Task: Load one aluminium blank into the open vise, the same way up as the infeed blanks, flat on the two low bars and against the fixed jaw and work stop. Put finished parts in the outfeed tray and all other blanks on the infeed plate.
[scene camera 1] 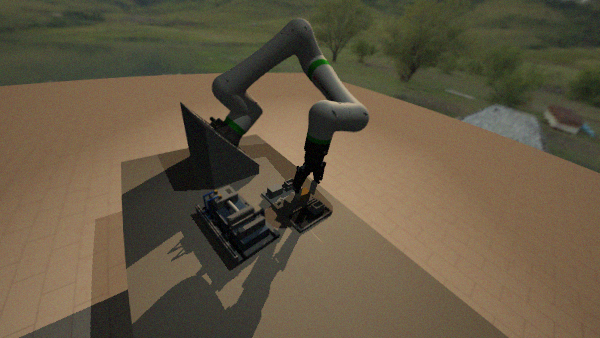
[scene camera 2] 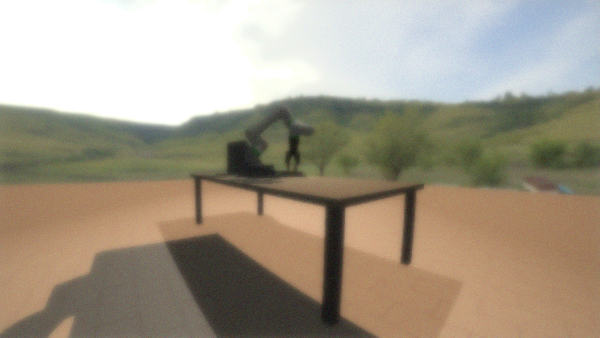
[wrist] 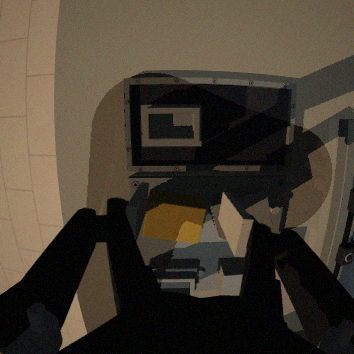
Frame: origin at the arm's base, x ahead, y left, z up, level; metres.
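Seen in the pictures: gripper, between the fingertips: [scene camera 1: 304,195] [scene camera 2: 291,171] [wrist: 183,201]; arm's base, origin of its link: [scene camera 1: 225,137] [scene camera 2: 249,157].
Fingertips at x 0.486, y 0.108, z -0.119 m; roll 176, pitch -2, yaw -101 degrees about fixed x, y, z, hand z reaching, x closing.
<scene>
Pixels of each thing's top centre, then the offset from my fingertips to it. "pt": a spot on its surface instead. Level surfaces: height alone.
- orange-topped block, centre of its top: [wrist: 173,223] [scene camera 1: 302,191] 0.022 m back, 0.013 m left, 0.002 m up
- light grey block, centre of its top: [wrist: 245,286] [scene camera 1: 275,187] 0.122 m back, 0.069 m right, 0.001 m up
- hollow grey part, centre of its top: [wrist: 172,288] [scene camera 1: 290,181] 0.115 m back, 0.022 m left, 0.000 m up
- vise, a spot on its surface: [scene camera 1: 241,220] pt 0.022 m back, 0.310 m right, 0.037 m up
- grey pocketed part, centre of its top: [wrist: 170,125] [scene camera 1: 317,204] 0.075 m ahead, 0.006 m left, 0.002 m down
- table, height of its surface: 0.043 m down
My gripper [scene camera 1: 306,189] [scene camera 2: 292,168] [wrist: 183,201] is low over the infeed plate [wrist: 135,190], its fingers partly closed and standing on either side of an orange-topped block [scene camera 1: 304,191] [wrist: 172,222]. The left finger is close beside the block; a narrow gap shows before the right pad, so it looks open, not clamped. A light grey block [wrist: 231,283] and a hollow grey part [wrist: 175,286] stand on the plate nearer the gripper body. Another grey piece is partly hidden behind the right finger. The vise [scene camera 1: 241,220] stands beside the plate; its seat is too dark to read.
The dark outfeed tray [scene camera 1: 316,223] [wrist: 215,81] adjoins the infeed plate and holds a grey pocketed part [scene camera 1: 316,206] [wrist: 184,119]. A dark wedge-shaped base [scene camera 1: 210,150] stands under the arm. The table [scene camera 1: 350,280] [scene camera 2: 340,187] edge runs left of the plate in the wrist view.
</scene>
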